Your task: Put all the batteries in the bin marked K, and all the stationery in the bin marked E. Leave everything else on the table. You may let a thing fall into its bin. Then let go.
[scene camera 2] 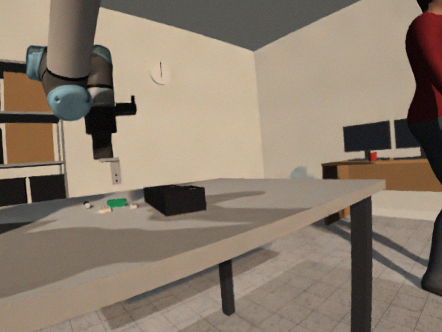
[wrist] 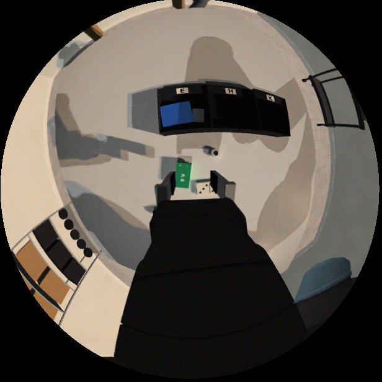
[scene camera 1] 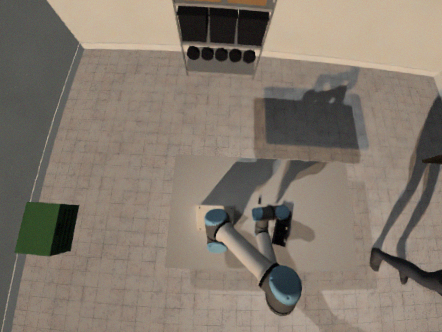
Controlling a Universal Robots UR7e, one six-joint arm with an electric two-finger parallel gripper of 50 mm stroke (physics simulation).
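Places are measured from the arm's base along level axes (x ahead, y right, z down), in centimetres.
Pixels of known places: gripper, between the fingertips: (scene camera 2: 117, 183).
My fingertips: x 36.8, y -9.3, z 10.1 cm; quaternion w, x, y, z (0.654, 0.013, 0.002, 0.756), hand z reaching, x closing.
Observation:
Behind a point stands the place of what it marks.
A green block marked 9 V (scene camera 2: 116, 202) {x 36.3, y -9.8, z 15.0 cm} (wrist: 183, 175) lies on the table. Beside it lies a cream domino with black dots (scene camera 2: 104, 210) {x 32.6, y -3.9, z 15.7 cm} (wrist: 204, 188). A small pale cylinder with a dark end (scene camera 2: 133, 206) {x 39.3, y -3.6, z 15.7 cm} (wrist: 215, 152) is nearer the bins. A dark cylinder with a pale end (scene camera 1: 259, 200) {x 29.2, y -17.1, z 14.8 cm} (scene camera 2: 87, 205) {x 29.4, y -14.2, z 15.4 cm} lies farther off; the gripper hides it in the wrist view. My gripper (scene camera 2: 116, 183) {x 36.8, y -9.3, z 10.1 cm} (wrist: 192, 177) is open and empty above the green block and domino. Bin E (wrist: 182, 91) holds a flat blue block (wrist: 176, 114) and a grey piece (wrist: 198, 115). Bin K (wrist: 270, 98) looks dark inside.
Bin H (wrist: 230, 91) stands between bins E and K; the three form one black row (scene camera 1: 281, 239) {x 49.0, y 8.2, z 15.5 cm} (scene camera 2: 185, 202) {x 46.2, y 12.1, z 14.0 cm} on the table (scene camera 1: 320, 185) {x 77.2, y -36.8, z 16.2 cm} (scene camera 2: 280, 200) {x 66.4, y 17.9, z 16.2 cm}. The arm's pale base plate (scene camera 1: 202, 212) {x -10.1, y -1.8, z -3.4 cm} is on the table. A person (scene camera 2: 425, 80) stands beyond the table.

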